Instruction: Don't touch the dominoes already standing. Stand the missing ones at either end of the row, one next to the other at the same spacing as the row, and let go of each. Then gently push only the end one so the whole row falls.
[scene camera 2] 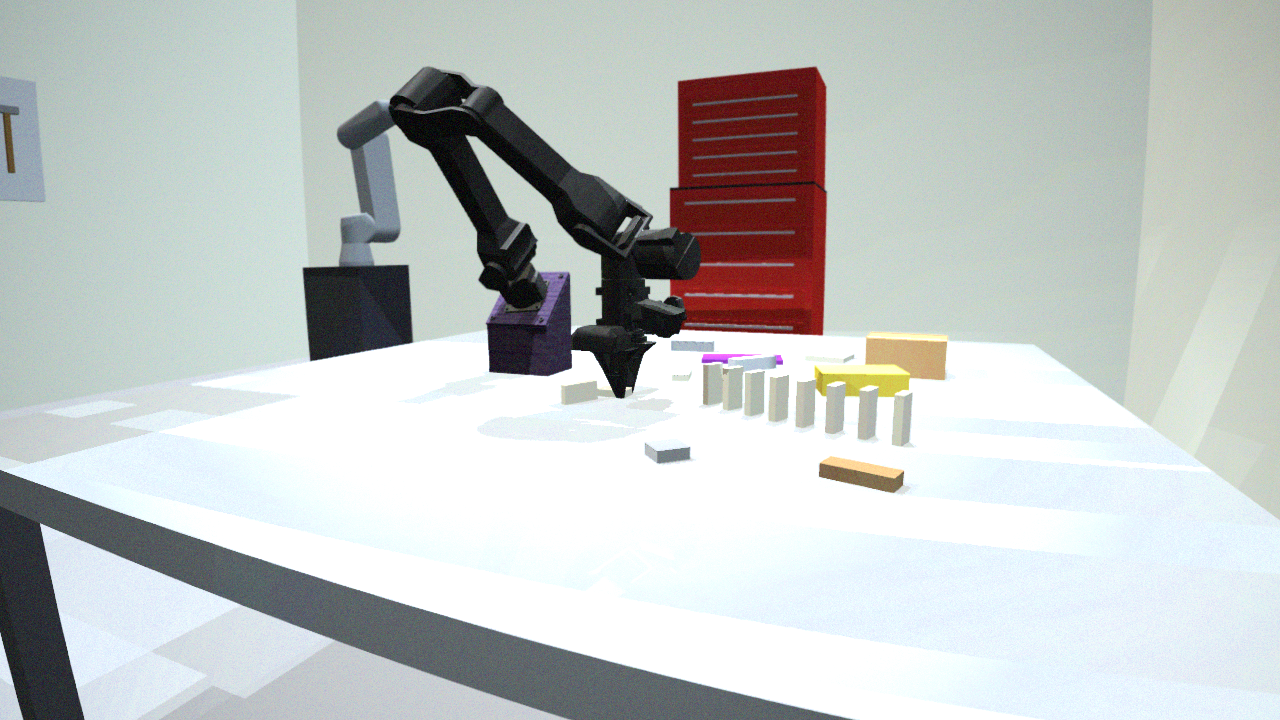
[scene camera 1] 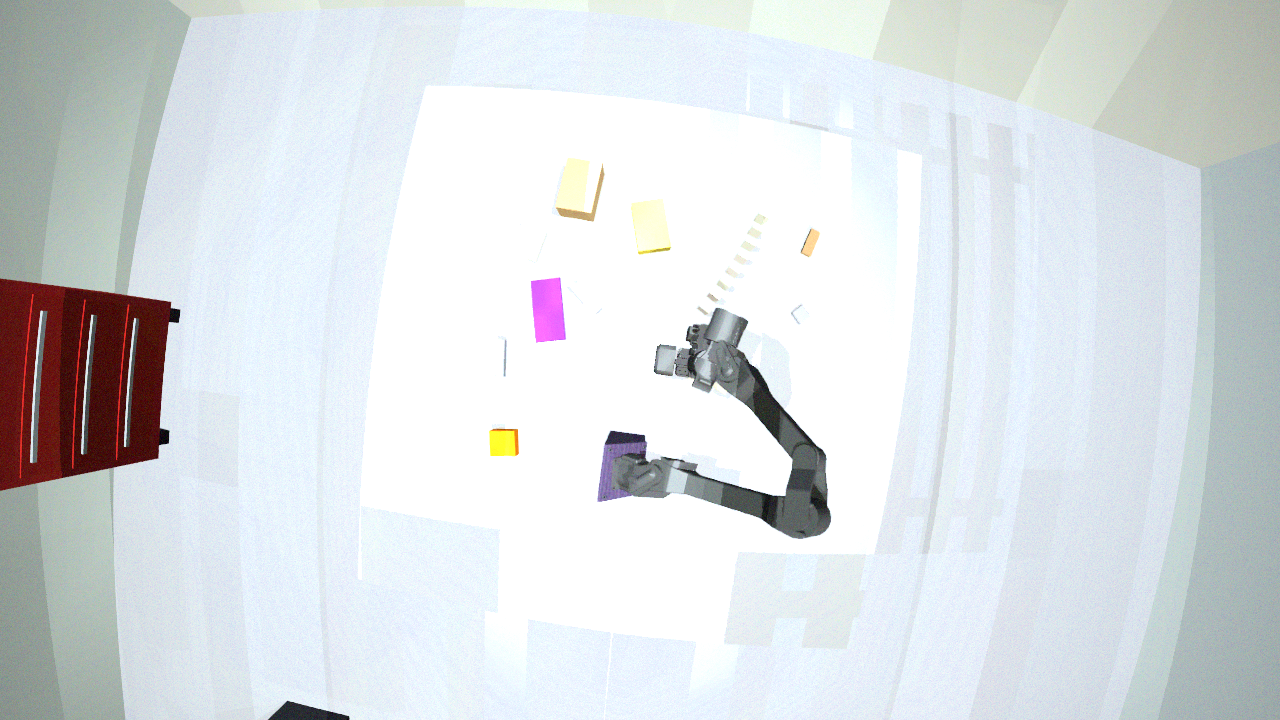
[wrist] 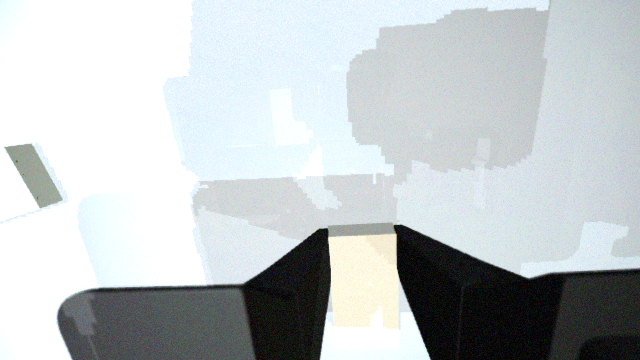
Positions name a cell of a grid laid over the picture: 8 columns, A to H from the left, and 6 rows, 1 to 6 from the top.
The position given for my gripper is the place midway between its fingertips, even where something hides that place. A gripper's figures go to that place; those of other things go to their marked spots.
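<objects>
Cream domino (scene camera 2: D4) at 820 mm from the lens; my gripper (scene camera 2: D4) at 860 mm from the lens.
</objects>
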